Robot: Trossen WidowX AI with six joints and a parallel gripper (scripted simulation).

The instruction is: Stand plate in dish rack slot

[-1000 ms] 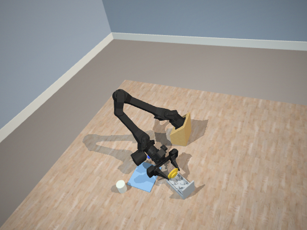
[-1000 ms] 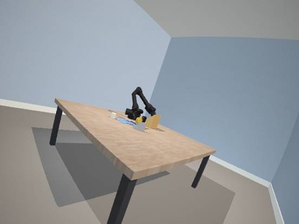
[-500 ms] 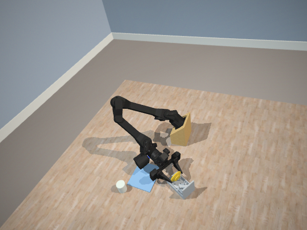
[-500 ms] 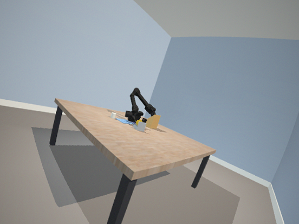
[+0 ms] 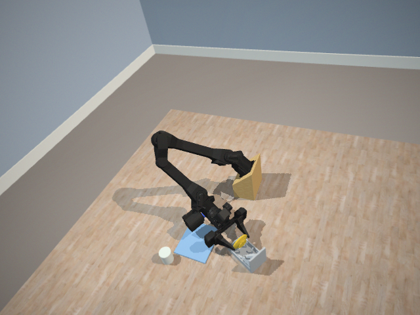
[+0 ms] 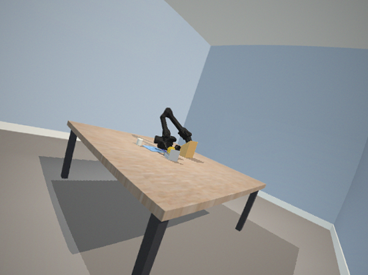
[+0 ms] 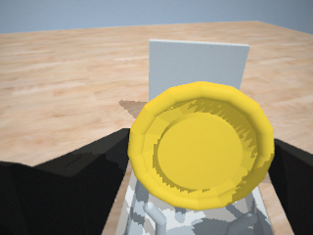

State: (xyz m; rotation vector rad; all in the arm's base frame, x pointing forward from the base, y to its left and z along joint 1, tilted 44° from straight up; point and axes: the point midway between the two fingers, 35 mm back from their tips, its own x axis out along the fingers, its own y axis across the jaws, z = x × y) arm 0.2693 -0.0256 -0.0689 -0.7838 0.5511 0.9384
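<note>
Right now the yellow plate is 10 mm to the right of my gripper tip. Round my gripper tip: grey dish rack 30 mm below, 20 mm to the left, 10 mm ahead; then blue spoon 180 mm to the right, 110 mm behind, 50 mm below; then light blue mat 180 mm to the right, 50 mm below, 10 mm ahead.
</note>
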